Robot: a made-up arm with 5 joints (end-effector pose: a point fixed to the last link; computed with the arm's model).
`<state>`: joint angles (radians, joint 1 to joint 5).
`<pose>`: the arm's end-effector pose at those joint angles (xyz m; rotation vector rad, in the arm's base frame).
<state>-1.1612 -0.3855 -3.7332 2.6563 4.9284</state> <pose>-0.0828 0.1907 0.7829 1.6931 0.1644 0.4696</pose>
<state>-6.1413 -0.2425 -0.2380 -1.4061 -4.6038</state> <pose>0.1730 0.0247 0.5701 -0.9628 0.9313 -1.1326</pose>
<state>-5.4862 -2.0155 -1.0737 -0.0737 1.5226</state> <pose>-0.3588 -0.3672 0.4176 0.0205 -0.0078 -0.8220</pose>
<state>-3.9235 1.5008 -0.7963 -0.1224 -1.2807</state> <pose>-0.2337 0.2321 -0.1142 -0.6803 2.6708 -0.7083</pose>
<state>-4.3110 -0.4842 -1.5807 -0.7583 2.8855</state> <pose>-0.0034 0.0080 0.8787 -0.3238 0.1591 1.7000</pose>
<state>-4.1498 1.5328 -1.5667 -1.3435 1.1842</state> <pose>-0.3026 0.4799 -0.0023 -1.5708 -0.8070 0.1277</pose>
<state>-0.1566 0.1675 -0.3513 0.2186 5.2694</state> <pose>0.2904 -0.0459 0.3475 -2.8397 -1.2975 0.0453</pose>
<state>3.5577 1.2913 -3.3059 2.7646 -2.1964</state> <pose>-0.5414 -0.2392 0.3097 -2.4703 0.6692 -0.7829</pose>
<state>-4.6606 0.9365 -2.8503 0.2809 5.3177</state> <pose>-0.0335 0.6462 0.6011 -0.5134 -1.8075 -1.8925</pose>
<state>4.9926 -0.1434 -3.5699 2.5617 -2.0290</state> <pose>-0.0123 0.0426 0.8379 1.8576 0.7188 -0.1149</pose>
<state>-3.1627 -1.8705 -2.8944 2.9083 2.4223</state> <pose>0.5810 -0.0123 0.2027 -1.5024 -0.5469 1.9915</pose>
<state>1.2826 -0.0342 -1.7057 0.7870 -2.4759</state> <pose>0.1049 0.3539 0.7428 -0.7316 2.2961 1.0289</pose>
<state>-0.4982 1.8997 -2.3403 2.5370 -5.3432</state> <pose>0.3608 -0.1963 -0.1684 1.0555 -0.9241 -2.3763</pose>
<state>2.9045 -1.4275 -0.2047 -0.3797 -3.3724</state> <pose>0.1422 -0.0344 0.5199 -1.4997 0.0047 2.3020</pose>
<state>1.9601 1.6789 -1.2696 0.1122 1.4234</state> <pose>-0.1449 0.3531 -0.2095 2.5288 0.6954 0.0844</pose>
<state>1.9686 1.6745 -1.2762 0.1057 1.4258</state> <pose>-0.1497 0.3561 -0.2078 2.5437 0.7078 0.0857</pose>
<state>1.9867 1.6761 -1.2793 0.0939 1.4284</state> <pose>-0.1567 0.3547 -0.2083 2.5513 0.7313 0.0906</pose>
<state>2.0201 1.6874 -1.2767 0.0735 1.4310</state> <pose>-0.1668 0.3458 -0.2123 2.5467 0.7726 0.1013</pose>
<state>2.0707 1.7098 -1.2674 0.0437 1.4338</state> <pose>-0.1792 0.3281 -0.2200 2.5272 0.8331 0.1191</pose>
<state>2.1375 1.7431 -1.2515 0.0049 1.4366</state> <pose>-0.1919 0.3016 -0.2309 2.4917 0.9108 0.1443</pose>
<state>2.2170 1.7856 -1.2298 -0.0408 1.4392</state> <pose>-0.2019 0.2677 -0.2438 2.4410 1.0003 0.1768</pose>
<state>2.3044 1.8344 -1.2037 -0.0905 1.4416</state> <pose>-0.2067 0.2293 -0.2571 2.3778 1.0945 0.2157</pose>
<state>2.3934 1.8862 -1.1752 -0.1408 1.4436</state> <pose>-0.2049 0.1902 -0.2694 2.3065 1.1859 0.2590</pose>
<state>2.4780 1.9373 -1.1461 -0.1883 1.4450</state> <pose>-0.1969 0.1539 -0.2795 2.2325 1.2679 0.3040</pose>
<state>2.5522 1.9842 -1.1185 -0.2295 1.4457</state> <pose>-0.1846 0.1235 -0.2870 2.1619 1.3351 0.3474</pose>
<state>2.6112 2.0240 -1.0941 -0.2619 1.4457</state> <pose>-0.1707 0.1001 -0.2920 2.1001 1.3842 0.3856</pose>
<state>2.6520 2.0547 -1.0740 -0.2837 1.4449</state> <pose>-0.1577 0.0840 -0.2948 2.0508 1.4137 0.4160</pose>
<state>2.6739 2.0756 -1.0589 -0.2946 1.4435</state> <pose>-0.1472 0.0743 -0.2960 2.0160 1.4247 0.4370</pose>
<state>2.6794 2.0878 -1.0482 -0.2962 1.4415</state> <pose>-0.1395 0.0695 -0.2962 1.9941 1.4204 0.4489</pose>
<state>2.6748 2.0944 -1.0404 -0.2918 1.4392</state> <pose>-0.1340 0.0675 -0.2958 1.9802 1.4071 0.4548</pose>
